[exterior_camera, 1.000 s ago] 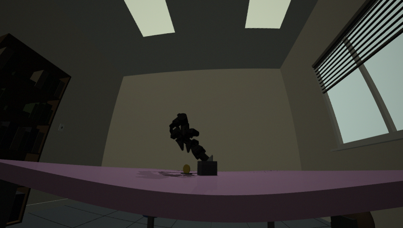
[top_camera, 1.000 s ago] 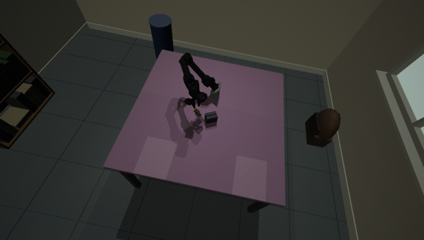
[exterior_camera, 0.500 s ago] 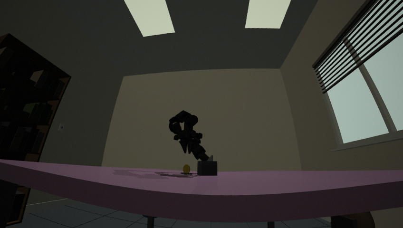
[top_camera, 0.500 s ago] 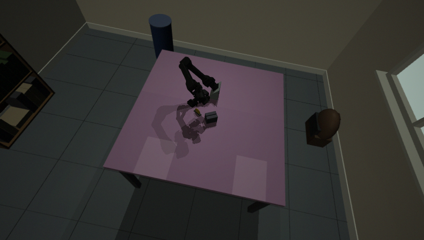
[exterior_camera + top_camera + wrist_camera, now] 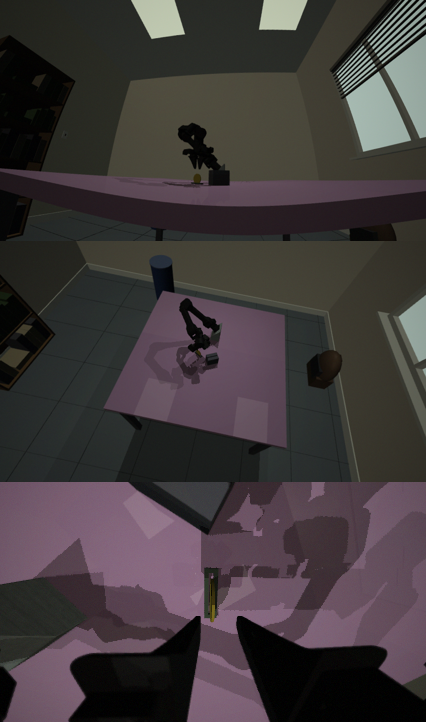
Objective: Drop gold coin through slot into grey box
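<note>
Now: the gold coin 50 mm below my gripper tip.
</note>
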